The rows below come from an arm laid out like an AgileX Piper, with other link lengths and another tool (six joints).
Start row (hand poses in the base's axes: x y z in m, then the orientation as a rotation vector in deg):
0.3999, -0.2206, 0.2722, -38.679, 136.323, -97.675
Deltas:
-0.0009, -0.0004, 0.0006, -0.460, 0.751, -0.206
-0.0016, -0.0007, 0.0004, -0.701, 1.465, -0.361
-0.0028, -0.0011, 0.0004, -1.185, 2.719, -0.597
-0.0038, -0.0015, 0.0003, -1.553, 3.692, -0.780
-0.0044, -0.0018, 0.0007, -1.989, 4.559, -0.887
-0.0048, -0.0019, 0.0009, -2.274, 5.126, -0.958
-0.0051, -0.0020, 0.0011, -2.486, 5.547, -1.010
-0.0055, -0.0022, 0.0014, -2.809, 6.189, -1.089
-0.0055, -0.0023, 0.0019, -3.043, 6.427, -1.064
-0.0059, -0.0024, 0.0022, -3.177, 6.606, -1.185
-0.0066, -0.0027, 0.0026, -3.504, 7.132, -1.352
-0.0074, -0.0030, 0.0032, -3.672, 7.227, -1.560
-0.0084, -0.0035, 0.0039, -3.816, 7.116, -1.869
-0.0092, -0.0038, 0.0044, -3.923, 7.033, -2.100
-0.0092, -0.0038, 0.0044, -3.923, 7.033, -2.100
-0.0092, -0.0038, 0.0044, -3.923, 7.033, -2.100
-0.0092, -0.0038, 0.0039, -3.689, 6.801, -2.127
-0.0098, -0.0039, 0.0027, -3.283, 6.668, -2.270
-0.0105, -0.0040, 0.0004, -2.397, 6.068, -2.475
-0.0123, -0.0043, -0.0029, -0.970, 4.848, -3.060
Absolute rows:
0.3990, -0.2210, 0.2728, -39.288, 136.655, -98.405
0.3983, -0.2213, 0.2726, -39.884, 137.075, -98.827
0.3971, -0.2217, 0.2726, -40.987, 137.736, -99.632
0.3961, -0.2221, 0.2725, -41.849, 138.250, -100.246
0.3955, -0.2224, 0.2729, -42.699, 138.583, -100.913
0.3951, -0.2225, 0.2731, -43.256, 138.798, -101.349
0.3948, -0.2226, 0.2733, -43.673, 138.956, -101.674
0.3944, -0.2228, 0.2736, -44.310, 139.194, -102.167
0.3944, -0.2229, 0.2741, -44.624, 139.155, -102.480
0.3940, -0.2230, 0.2744, -44.701, 139.263, -102.718
0.3933, -0.2233, 0.2748, -45.125, 139.486, -103.249
0.3925, -0.2236, 0.2754, -45.022, 139.582, -103.565
0.3915, -0.2241, 0.2761, -44.586, 139.640, -103.882
0.3907, -0.2244, 0.2766, -44.259, 139.683, -104.118
0.3907, -0.2244, 0.2766, -44.259, 139.683, -104.118
0.3907, -0.2244, 0.2766, -44.259, 139.683, -104.118
0.3907, -0.2244, 0.2761, -43.948, 139.730, -103.805
0.3901, -0.2245, 0.2749, -43.588, 140.058, -103.314
0.3894, -0.2246, 0.2726, -42.594, 140.479, -102.181
0.3876, -0.2249, 0.2693, -40.453, 141.152, -100.441

